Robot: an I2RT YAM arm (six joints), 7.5 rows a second.
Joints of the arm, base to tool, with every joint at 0 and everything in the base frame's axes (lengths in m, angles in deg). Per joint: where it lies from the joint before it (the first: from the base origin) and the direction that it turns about. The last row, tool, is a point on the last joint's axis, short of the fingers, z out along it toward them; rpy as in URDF.
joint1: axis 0 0 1 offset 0 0 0.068
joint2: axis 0 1 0 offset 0.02 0.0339 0.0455
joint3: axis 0 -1 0 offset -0.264 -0.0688 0
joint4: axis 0 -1 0 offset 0.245 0.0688 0.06
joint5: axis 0 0 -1 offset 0.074 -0.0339 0.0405
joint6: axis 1 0 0 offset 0.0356 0 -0.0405
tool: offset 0 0 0 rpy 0 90 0
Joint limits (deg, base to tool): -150..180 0..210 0..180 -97..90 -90..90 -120..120
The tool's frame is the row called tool.
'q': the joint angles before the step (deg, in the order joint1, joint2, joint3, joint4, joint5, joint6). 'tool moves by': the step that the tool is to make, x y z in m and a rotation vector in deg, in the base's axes. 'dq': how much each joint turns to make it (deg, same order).
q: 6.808, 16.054, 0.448, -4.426, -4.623, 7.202
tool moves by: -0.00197, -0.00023, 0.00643, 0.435, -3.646, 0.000
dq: 0.003, -3.691, 0.001, -0.020, 0.003, 0.001
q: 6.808, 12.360, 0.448, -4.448, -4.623, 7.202
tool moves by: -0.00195, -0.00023, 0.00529, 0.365, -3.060, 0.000
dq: 0.002, -3.084, 0.000, -0.002, 0.002, 0.000
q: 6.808, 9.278, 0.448, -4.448, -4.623, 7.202
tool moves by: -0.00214, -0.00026, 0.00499, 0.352, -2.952, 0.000
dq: -0.003, -2.971, -0.001, 0.003, -0.003, -0.001
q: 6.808, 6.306, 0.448, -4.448, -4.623, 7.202
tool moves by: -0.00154, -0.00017, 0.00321, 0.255, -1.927, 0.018
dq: 0.000, -1.942, 0.001, 0.003, -0.022, 0.022
